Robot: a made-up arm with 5 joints.
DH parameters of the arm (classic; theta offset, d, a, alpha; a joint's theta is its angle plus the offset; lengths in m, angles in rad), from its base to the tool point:
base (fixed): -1.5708 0.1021 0 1.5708
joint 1: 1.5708 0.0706 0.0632 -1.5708
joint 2: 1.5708 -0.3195 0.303 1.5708
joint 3: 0 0.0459 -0.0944 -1.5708
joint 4: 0 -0.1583 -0.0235 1.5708
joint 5: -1.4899 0 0.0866 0
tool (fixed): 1.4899 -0.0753 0 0
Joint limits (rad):
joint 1: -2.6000..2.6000
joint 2: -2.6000..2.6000
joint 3: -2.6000..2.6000
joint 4: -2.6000..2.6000
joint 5: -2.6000..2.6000
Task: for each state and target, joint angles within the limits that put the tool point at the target. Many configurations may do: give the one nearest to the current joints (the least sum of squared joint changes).
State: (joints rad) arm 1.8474 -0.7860 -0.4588 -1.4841 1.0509
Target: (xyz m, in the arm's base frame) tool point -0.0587 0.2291 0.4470
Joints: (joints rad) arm 1.6563 -0.7517 -1.2765 -1.5193 0.9107
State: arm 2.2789 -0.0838 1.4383 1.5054 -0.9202
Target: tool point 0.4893 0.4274 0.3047
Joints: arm 2.3619 0.0587 1.7641 1.5349 -0.8349
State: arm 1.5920 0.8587 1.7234 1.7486 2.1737
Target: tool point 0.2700 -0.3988 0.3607
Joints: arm 1.2447 0.8046 2.3057 1.5286 2.1355
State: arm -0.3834 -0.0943 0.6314 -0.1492 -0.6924
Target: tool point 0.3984 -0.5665 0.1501
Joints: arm -0.2134 -0.2726 1.2731 0.0452 -0.5751
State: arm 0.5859 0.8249 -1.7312 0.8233 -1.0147
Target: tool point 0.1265 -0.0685 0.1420
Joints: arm 0.4733 0.9014 -1.8103 1.2145 -1.3056
